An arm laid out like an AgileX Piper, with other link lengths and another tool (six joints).
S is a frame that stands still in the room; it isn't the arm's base.
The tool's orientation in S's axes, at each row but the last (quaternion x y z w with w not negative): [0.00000 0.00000 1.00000 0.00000]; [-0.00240 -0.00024 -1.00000 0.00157]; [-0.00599 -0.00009 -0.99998 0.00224]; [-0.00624 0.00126 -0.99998 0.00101]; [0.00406 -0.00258 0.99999 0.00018]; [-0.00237 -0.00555 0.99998 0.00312]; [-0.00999 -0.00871 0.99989 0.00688]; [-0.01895 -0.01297 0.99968 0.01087]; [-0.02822 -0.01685 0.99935 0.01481]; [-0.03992 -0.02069 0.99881 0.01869]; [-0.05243 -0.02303 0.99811 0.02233]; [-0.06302 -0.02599 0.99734 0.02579]
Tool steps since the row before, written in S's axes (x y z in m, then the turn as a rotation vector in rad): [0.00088 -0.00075 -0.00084 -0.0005 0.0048 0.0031]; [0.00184 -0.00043 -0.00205 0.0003 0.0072 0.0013]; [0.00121 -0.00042 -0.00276 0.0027 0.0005 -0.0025]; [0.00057 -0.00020 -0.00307 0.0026 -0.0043 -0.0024]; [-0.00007 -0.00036 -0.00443 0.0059 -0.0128 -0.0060]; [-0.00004 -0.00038 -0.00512 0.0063 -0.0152 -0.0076]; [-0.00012 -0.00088 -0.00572 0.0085 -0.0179 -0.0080]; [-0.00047 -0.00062 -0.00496 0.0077 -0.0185 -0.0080]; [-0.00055 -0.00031 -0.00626 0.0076 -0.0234 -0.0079]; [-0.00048 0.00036 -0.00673 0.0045 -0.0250 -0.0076]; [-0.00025 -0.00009 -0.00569 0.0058 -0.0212 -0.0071]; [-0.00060 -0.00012 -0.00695 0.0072 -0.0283 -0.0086]
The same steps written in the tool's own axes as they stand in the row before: [-0.00088 0.00075 -0.00084 0.0005 -0.0048 0.0031]; [-0.00185 0.00043 -0.00204 -0.0003 -0.0072 0.0013]; [-0.00124 0.00042 -0.00275 -0.0027 -0.0005 -0.0025]; [-0.00061 0.00021 -0.00306 -0.0026 0.0043 -0.0024]; [0.00003 0.00038 -0.00443 -0.0060 0.0128 -0.0059]; [0.00006 0.00044 -0.00512 -0.0064 0.0152 -0.0075]; [0.00022 0.00098 -0.00570 -0.0086 0.0179 -0.0079]; [0.00064 0.00076 -0.00492 -0.0078 0.0185 -0.0078]; [0.00089 0.00054 -0.00620 -0.0079 0.0234 -0.0075]; [0.00102 -0.00005 -0.00668 -0.0049 0.0251 -0.0069]; [0.00083 0.00038 -0.00562 -0.0060 0.0213 -0.0067]; [0.00145 0.00053 -0.00680 -0.0076 0.0284 -0.0081]
